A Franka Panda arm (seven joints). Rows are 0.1 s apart.
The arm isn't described. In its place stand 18 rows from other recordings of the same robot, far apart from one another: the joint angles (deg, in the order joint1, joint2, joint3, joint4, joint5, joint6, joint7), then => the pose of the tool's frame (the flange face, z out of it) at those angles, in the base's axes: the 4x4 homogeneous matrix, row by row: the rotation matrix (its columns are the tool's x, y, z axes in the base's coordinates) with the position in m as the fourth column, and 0 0 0 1 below.
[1.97, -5.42, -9.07, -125.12, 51.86, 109.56, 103.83] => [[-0.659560, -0.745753, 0.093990, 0.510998], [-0.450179, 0.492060, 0.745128, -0.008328], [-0.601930, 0.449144, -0.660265, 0.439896], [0, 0, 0, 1]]
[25.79, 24.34, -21.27, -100.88, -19.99, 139.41, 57.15] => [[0.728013, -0.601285, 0.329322, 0.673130], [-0.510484, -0.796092, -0.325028, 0.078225], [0.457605, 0.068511, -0.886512, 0.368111], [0, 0, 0, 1]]
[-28.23, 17.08, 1.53, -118.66, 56.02, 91.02, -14.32] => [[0.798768, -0.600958, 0.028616, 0.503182], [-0.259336, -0.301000, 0.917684, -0.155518], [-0.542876, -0.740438, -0.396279, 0.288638], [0, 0, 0, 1]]
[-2.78, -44.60, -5.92, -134.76, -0.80, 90.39, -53.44] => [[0.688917, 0.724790, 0.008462, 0.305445], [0.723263, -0.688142, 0.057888, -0.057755], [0.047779, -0.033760, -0.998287, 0.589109], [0, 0, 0, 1]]
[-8.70, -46.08, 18.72, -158.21, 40.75, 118.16, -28.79] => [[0.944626, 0.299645, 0.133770, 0.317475], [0.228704, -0.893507, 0.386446, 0.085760], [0.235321, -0.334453, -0.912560, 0.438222], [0, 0, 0, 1]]
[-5.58, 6.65, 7.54, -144.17, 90.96, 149.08, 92.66] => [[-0.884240, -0.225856, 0.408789, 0.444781], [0.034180, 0.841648, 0.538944, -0.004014], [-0.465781, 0.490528, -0.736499, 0.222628], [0, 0, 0, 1]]
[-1.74, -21.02, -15.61, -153.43, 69.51, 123.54, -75.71] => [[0.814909, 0.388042, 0.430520, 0.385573], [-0.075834, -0.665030, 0.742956, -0.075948], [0.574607, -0.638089, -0.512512, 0.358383], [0, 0, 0, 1]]
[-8.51, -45.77, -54.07, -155.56, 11.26, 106.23, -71.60] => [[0.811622, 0.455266, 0.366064, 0.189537], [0.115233, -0.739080, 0.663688, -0.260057], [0.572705, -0.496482, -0.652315, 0.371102], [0, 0, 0, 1]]
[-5.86, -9.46, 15.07, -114.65, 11.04, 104.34, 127.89] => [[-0.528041, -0.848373, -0.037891, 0.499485], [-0.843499, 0.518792, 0.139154, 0.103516], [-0.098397, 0.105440, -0.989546, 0.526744], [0, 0, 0, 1]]
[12.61, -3.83, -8.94, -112.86, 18.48, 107.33, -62.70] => [[0.495773, 0.867768, -0.034465, 0.534771], [0.830523, -0.462147, 0.310887, 0.056861], [0.253850, -0.182754, -0.949822, 0.500532], [0, 0, 0, 1]]
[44.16, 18.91, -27.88, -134.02, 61.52, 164.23, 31.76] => [[0.347300, -0.885455, 0.308791, 0.510310], [-0.933676, -0.295831, 0.201823, 0.092713], [-0.087356, -0.358404, -0.929471, 0.227078], [0, 0, 0, 1]]
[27.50, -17.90, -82.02, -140.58, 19.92, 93.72, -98.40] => [[0.725265, 0.686945, 0.045808, 0.259902], [0.343955, -0.419172, 0.840232, -0.280043], [0.596395, -0.593635, -0.540288, 0.300757], [0, 0, 0, 1]]
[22.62, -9.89, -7.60, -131.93, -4.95, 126.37, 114.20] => [[-0.110916, -0.990169, 0.085227, 0.476541], [-0.993702, 0.109117, -0.025501, 0.123685], [0.015951, -0.087519, -0.996035, 0.423926], [0, 0, 0, 1]]
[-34.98, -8.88, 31.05, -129.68, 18.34, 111.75, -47.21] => [[0.827794, 0.543925, -0.137486, 0.478987], [0.560858, -0.796199, 0.226947, -0.008705], [0.013975, -0.264975, -0.964154, 0.403220], [0, 0, 0, 1]]
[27.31, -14.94, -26.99, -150.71, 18.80, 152.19, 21.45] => [[0.792573, -0.546950, 0.269580, 0.439597], [-0.607149, -0.748848, 0.265702, -0.002557], [0.056548, -0.374263, -0.925597, 0.350006], [0, 0, 0, 1]]
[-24.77, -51.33, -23.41, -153.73, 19.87, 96.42, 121.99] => [[-0.892718, -0.344031, 0.291027, 0.208259], [-0.136958, 0.822442, 0.552115, -0.189437], [-0.429298, 0.453025, -0.781327, 0.474597], [0, 0, 0, 1]]
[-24.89, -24.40, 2.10, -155.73, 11.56, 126.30, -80.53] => [[0.640260, 0.768034, -0.013786, 0.339881], [0.759025, -0.629787, 0.165070, -0.136415], [0.118097, -0.116151, -0.986186, 0.349235], [0, 0, 0, 1]]
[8.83, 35.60, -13.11, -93.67, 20.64, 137.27, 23.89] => [[0.767307, -0.614851, 0.182204, 0.703099], [-0.636935, -0.763718, 0.105112, -0.027697], [0.074525, -0.196705, -0.977626, 0.278268], [0, 0, 0, 1]]
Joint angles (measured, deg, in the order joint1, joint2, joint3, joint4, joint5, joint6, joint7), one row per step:
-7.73 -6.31 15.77 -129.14 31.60 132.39 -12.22
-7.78 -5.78 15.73 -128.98 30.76 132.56 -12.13
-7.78 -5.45 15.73 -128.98 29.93 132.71 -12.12
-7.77 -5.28 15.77 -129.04 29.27 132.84 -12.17
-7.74 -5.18 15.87 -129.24 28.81 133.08 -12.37
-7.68 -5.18 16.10 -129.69 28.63 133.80 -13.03
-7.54 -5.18 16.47 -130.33 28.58 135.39 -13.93
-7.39 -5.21 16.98 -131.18 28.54 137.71 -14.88
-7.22 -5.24 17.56 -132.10 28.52 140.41 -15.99
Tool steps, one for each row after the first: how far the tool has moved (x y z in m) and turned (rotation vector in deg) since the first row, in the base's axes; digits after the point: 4 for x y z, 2 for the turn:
0.0018 -0.0012 -0.0031 -0.61 0.16 0.22
0.0025 -0.0017 -0.0059 -1.28 0.28 0.61
0.0026 -0.0016 -0.0078 -1.84 0.30 1.02
0.0021 -0.0010 -0.0100 -2.31 0.26 1.50
0.0010 0.0006 -0.0126 -2.75 -0.21 2.21
0.0001 0.0033 -0.0153 -3.31 -1.36 2.94
-0.0010 0.0064 -0.0183 -4.05 -3.01 3.59
-0.0021 0.0100 -0.0211 -4.90 -5.00 4.33

